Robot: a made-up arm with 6 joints.
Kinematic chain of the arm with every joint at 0, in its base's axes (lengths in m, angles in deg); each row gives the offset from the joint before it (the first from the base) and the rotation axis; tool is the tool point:
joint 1: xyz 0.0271 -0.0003 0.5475 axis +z
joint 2: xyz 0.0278 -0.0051 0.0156 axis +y
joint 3: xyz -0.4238 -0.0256 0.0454 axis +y
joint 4: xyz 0.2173 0.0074 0.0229 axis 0.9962 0 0.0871
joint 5: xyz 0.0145 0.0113 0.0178 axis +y
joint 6: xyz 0.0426 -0.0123 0.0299 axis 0.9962 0 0.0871
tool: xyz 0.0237 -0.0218 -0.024
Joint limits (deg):
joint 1: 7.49..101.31
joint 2: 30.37..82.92
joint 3: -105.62..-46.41
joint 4: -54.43..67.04
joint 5: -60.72..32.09
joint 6: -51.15..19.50
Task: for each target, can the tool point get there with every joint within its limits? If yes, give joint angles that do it. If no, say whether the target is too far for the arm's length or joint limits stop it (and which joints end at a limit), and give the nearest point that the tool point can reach.
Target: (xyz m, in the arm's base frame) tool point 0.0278 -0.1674 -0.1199
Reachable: no: joint limits stop it (at a limit: joint 1, joint 2, joint 3, joint 4, joint 5) | nearest point 0.2942 -0.0030 0.8071 | short by 0.978 m
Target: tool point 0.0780 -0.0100 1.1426
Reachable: yes | joints 51.06 53.24 -85.85 -5.91 -10.74 -6.90
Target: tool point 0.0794 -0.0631 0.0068
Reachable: no: joint limits stop it (at a limit: joint 1, joint 2, joint 3, joint 4, joint 5) | nearest point 0.2928 -0.0014 0.8073 | short by 0.831 m
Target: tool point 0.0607 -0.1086 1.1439
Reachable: yes | joints 64.51 44.07 -95.14 46.18 -1.12 -45.16
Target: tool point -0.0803 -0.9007 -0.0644
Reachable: no: too far | nearest point 0.0096 -0.1471 0.9095 | short by 1.235 m
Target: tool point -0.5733 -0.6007 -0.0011
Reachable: no: too far | nearest point -0.0464 -0.1286 0.9095 | short by 1.153 m
